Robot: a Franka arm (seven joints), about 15 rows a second.
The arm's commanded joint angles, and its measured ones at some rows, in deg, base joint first. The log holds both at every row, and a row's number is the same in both.
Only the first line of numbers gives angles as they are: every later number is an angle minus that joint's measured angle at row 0.
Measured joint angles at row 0:
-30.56, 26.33, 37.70, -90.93, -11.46, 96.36, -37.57
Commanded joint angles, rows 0 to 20:
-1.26, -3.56, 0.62, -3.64, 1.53, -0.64, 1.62
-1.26, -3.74, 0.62, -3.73, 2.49, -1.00, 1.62
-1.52, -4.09, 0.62, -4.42, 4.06, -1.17, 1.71
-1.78, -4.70, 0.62, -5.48, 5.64, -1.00, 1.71
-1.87, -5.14, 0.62, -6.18, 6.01, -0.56, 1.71
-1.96, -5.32, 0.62, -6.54, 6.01, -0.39, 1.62
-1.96, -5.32, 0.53, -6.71, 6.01, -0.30, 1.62
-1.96, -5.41, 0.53, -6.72, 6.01, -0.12, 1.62
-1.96, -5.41, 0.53, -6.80, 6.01, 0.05, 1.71
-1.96, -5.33, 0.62, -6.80, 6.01, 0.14, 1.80
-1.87, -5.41, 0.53, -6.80, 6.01, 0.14, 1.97
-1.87, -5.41, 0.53, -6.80, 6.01, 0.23, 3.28
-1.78, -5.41, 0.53, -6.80, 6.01, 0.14, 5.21
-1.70, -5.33, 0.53, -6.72, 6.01, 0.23, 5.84
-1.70, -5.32, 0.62, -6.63, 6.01, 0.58, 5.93
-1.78, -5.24, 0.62, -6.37, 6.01, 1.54, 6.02
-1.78, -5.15, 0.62, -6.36, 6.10, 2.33, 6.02
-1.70, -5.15, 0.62, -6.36, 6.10, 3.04, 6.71
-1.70, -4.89, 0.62, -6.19, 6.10, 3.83, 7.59
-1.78, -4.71, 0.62, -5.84, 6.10, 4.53, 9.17
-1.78, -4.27, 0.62, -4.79, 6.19, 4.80, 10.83
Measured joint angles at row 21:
-0.84, -3.25, -0.16, -4.23, 4.61, 3.33, 7.82
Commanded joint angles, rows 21 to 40:
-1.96, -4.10, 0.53, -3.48, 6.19, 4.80, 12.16
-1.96, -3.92, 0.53, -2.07, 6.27, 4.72, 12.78
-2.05, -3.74, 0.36, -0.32, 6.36, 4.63, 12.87
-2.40, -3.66, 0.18, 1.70, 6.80, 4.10, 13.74
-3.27, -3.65, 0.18, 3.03, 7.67, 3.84, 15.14
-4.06, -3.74, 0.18, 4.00, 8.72, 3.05, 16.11
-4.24, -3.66, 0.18, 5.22, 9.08, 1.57, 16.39
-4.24, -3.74, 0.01, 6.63, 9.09, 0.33, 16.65
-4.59, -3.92, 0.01, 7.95, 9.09, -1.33, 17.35
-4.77, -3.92, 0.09, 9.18, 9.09, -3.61, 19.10
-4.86, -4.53, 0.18, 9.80, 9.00, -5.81, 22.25
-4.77, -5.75, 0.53, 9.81, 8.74, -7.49, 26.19
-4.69, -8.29, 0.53, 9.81, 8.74, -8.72, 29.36
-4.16, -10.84, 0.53, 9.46, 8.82, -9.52, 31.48
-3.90, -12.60, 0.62, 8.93, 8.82, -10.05, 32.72
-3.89, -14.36, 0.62, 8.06, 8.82, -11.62, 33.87
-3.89, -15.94, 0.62, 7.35, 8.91, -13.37, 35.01
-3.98, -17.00, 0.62, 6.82, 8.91, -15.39, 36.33
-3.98, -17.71, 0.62, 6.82, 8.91, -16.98, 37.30
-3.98, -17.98, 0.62, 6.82, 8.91, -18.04, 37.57
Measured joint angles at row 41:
-3.62, -15.89, 1.15, 9.11, 7.91, -16.21, 35.92
